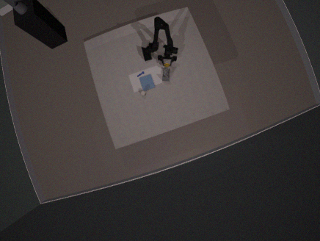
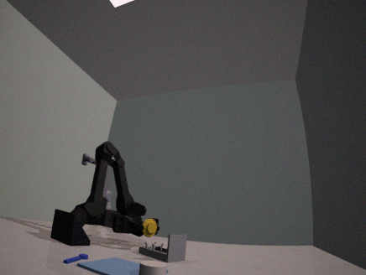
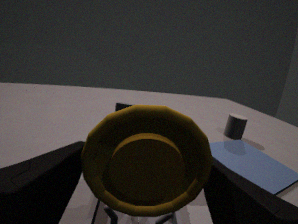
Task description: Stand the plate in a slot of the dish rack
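My gripper tip is 60 mm above the grey dish rack, 50 mm short of it and 20 mm to the left of it. The rest, counted from my gripper tip: blue bar (270 mm to the right, 80 mm below, 40 mm behind); then yellow plate (10 mm behind); then blue flat mat (240 mm to the right, 80 mm below, 70 mm ahead).
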